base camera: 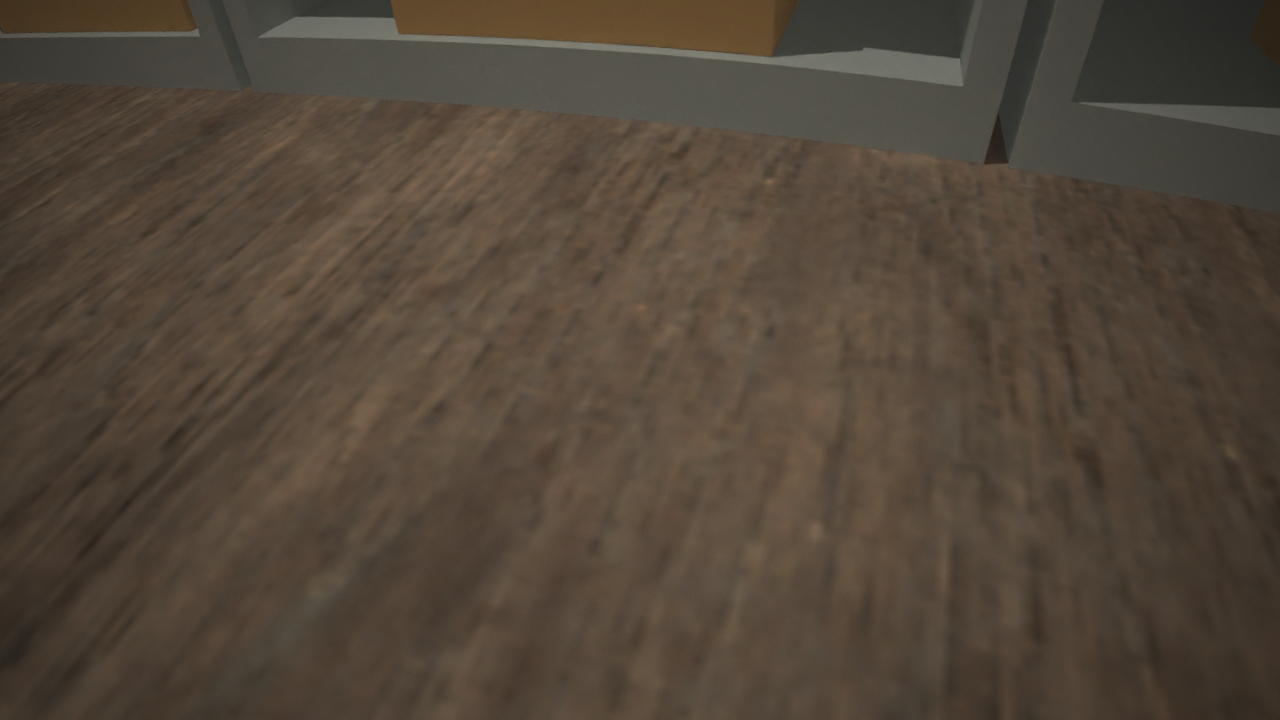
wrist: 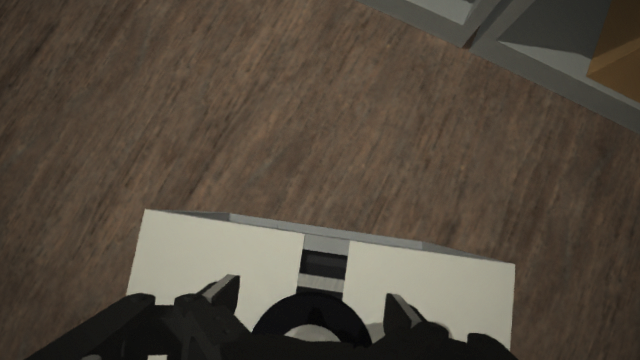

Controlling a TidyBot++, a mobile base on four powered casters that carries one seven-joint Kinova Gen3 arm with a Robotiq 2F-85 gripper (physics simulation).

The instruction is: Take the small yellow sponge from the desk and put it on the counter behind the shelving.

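Places are measured from the arm's base along level axes (x back, y left, z down), in metres.
Where they show: gripper, between the fingertips: point(wrist: 311, 301).
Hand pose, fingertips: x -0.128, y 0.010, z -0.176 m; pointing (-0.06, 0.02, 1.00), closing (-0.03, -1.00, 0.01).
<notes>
After its pixels a point has its place.
My gripper point(wrist: 311, 301) {x -0.128, y 0.010, z -0.176 m} is open, its two dark fingers apart at the bottom of the wrist view. It points down over the robot's own white-topped base point(wrist: 215, 250) {x -0.112, y 0.143, z 0.014 m}, and no sponge shows between the fingers. The small yellow sponge, the desk and the counter do not show in either view. The grey shelving point(base camera: 581, 80) point(wrist: 550, 75) stands on the floor, across the top of the base camera view and at the upper right of the wrist view. The space behind it is hidden.
Orange-brown boxes point(base camera: 581, 22) point(wrist: 620, 60) sit in the lowest shelf compartments. A narrow gap separates neighbouring shelf units. Brown wood floor point(base camera: 626, 402) {x -0.438, y 0.019, z 0.396 m} point(wrist: 250, 125) {x -0.406, y 0.256, z 0.396 m} lies between the robot's base and the shelving.
</notes>
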